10 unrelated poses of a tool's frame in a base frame.
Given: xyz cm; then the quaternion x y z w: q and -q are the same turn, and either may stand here.
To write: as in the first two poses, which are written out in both.
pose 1, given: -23.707, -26.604, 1.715, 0.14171, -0.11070, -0.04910, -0.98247
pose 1, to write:
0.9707, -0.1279, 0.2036, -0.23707
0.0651, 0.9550, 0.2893, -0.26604
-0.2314, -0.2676, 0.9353, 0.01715
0, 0, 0, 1

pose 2, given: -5.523, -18.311, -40.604, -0.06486, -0.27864, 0.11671, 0.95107
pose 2, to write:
0.8175, -0.1859, -0.5452, -0.05523
0.2581, 0.9643, 0.0583, -0.18311
0.5149, -0.1884, 0.8363, -0.40604
0, 0, 0, 1

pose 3, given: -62.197, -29.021, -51.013, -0.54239, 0.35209, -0.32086, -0.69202
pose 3, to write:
0.5462, -0.8260, -0.1392, -0.62197
0.0621, 0.2057, -0.9766, -0.29021
0.8354, 0.5247, 0.1637, -0.51013
0, 0, 0, 1

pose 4, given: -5.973, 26.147, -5.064, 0.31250, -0.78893, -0.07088, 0.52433
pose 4, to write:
-0.2549, -0.4187, -0.8716, -0.05973
-0.5674, 0.7946, -0.2159, 0.26147
0.7830, 0.4395, -0.4401, -0.05064
0, 0, 0, 1

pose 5, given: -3.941, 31.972, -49.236, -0.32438, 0.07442, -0.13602, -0.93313
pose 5, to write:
0.9519, -0.3021, -0.0506, -0.03941
0.2056, 0.7526, -0.6256, 0.31972
0.2271, 0.5851, 0.7785, -0.49236
0, 0, 0, 1

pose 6, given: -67.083, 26.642, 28.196, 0.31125, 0.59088, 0.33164, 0.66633
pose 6, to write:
0.0817, -0.0741, 0.9939, -0.67083
0.8098, 0.5863, -0.0229, 0.26642
-0.5810, 0.8067, 0.1080, 0.28196
0, 0, 0, 1

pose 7, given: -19.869, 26.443, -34.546, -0.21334, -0.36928, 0.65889, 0.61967
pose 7, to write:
-0.1410, -0.6590, -0.7388, -0.19869
0.9741, 0.0407, -0.2222, 0.26443
0.1765, -0.7510, 0.6362, -0.34546
0, 0, 0, 1

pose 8, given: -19.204, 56.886, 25.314, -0.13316, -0.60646, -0.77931, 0.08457
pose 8, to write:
-0.9502, 0.2933, 0.1050, -0.19204
0.0297, -0.2501, 0.9678, 0.56886
0.3101, 0.9227, 0.2290, 0.25314
0, 0, 0, 1

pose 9, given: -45.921, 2.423, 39.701, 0.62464, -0.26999, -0.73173, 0.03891
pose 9, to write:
-0.2166, -0.2803, -0.9351, -0.45921
-0.3942, -0.8512, 0.3465, 0.02423
-0.8931, 0.4437, 0.0739, 0.39701
0, 0, 0, 1

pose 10, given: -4.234, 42.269, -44.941, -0.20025, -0.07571, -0.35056, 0.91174
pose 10, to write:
0.7427, 0.6696, 0.0023, -0.04234
-0.6089, 0.6740, 0.4182, 0.42269
0.2785, -0.3121, 0.9083, -0.44941
0, 0, 0, 1

